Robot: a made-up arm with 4 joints. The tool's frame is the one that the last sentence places.
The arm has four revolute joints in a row. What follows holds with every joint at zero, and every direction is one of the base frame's. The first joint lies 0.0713 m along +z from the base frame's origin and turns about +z. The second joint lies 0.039 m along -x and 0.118 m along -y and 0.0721 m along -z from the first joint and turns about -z. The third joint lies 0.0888 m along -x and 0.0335 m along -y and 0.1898 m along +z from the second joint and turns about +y. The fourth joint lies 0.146 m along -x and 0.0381 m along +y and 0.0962 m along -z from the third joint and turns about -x. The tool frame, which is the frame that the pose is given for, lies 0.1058 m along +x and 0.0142 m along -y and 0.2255 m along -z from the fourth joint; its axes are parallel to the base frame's.
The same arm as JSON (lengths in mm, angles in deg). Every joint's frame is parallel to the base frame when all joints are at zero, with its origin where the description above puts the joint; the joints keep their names.
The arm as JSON. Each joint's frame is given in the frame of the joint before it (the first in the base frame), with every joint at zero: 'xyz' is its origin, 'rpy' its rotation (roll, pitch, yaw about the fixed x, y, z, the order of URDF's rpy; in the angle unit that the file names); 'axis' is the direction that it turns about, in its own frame. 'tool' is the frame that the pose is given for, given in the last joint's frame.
{"units": {"length": "mm", "angle": "deg"}, "joints": [{"name": "joint 1", "type": "revolute", "origin": {"xyz": [0.0, 0.0, 71.3], "rpy": [0.0, 0.0, 0.0]}, "axis": [0.0, 0.0, 1.0]}, {"name": "joint 2", "type": "revolute", "origin": {"xyz": [-39.0, -118.0, -72.1], "rpy": [0.0, 0.0, 0.0]}, "axis": [0.0, 0.0, -1.0]}, {"name": "joint 3", "type": "revolute", "origin": {"xyz": [-88.8, -33.5, 189.8], "rpy": [0.0, 0.0, 0.0]}, "axis": [0.0, 1.0, 0.0]}, {"name": "joint 4", "type": "revolute", "origin": {"xyz": [-146.0, 38.1, -96.2], "rpy": [0.0, 0.0, 0.0]}, "axis": [-1.0, 0.0, 0.0]}], "tool": {"origin": {"xyz": [105.8, -14.2, -225.5], "rpy": [0.0, 0.0, 0.0]}}}
